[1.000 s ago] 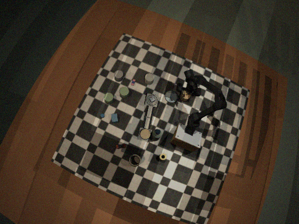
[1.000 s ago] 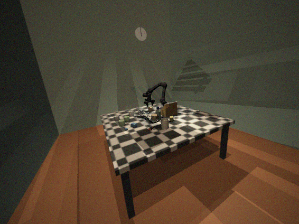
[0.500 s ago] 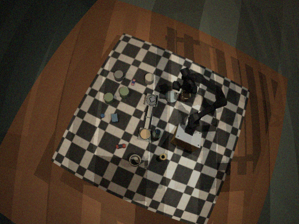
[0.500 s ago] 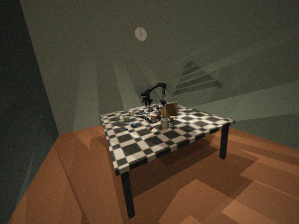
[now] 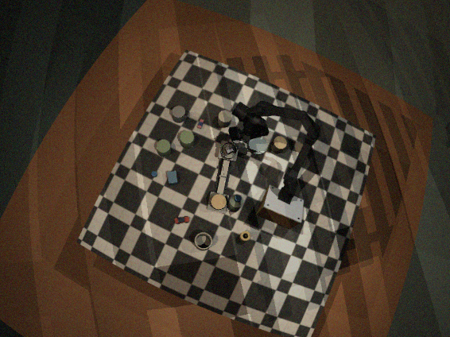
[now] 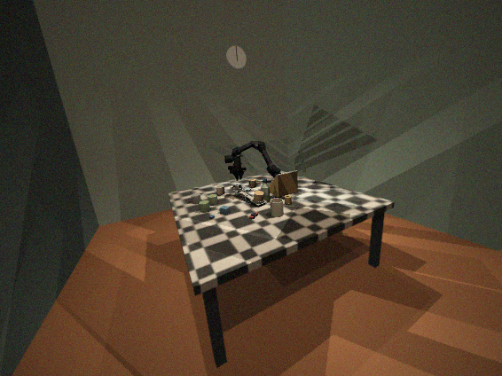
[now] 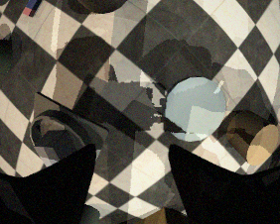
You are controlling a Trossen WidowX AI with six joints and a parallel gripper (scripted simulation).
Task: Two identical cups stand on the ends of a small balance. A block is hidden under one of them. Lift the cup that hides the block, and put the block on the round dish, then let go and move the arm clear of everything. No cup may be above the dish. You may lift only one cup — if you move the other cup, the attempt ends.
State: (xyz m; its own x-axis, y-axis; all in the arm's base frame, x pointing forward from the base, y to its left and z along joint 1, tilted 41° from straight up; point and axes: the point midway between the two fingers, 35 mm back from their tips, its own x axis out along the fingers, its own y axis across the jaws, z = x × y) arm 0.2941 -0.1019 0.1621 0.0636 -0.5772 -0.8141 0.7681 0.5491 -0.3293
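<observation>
The pale blue round dish lies 11 cm below my gripper tip, 7 cm behind it and 5 cm to the right of it. From my gripper tip the other things lie so: small balance 20 cm to the left, 9 cm below, 2 cm ahead; blue cube 31 cm to the left, 24 cm ahead, 10 cm below; cup 34 cm to the left, 5 cm below, 2 cm behind.
</observation>
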